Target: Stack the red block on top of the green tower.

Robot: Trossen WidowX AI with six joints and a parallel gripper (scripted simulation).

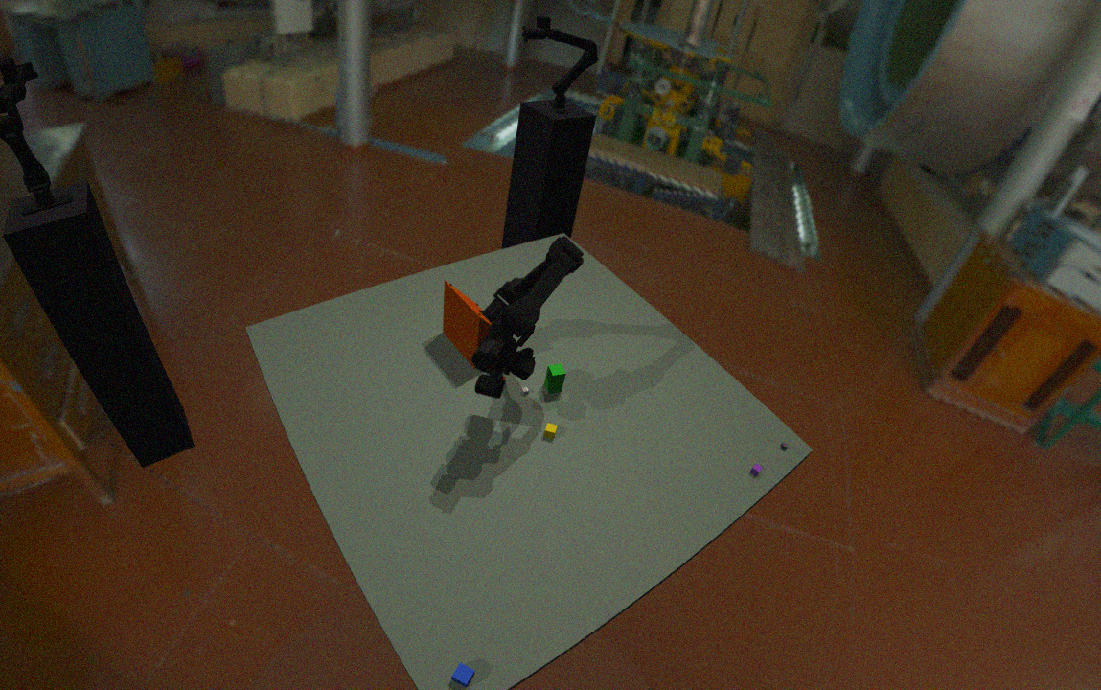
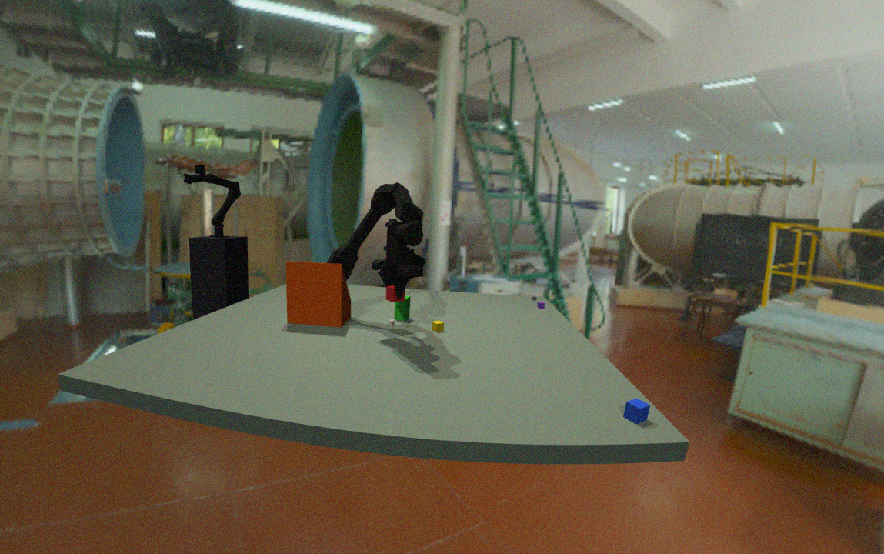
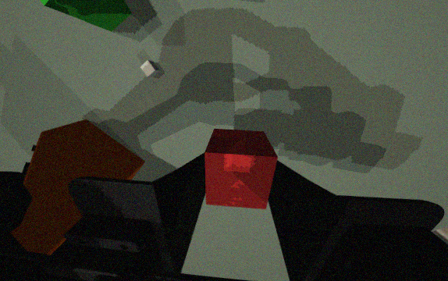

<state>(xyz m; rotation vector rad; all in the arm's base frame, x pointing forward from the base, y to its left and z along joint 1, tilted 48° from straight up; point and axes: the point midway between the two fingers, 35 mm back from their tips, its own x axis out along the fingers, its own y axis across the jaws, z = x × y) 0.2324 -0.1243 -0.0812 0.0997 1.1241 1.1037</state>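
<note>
Right now the tiny white cube is 30 mm behind my gripper tip, 140 mm to the left of it and 120 mm below it. Also, from my gripper tip: blue cube 530 mm ahead, 440 mm to the right, 110 mm below; red block 10 mm above; yellow cube 120 mm ahead, 110 mm to the left, 110 mm below.
</note>
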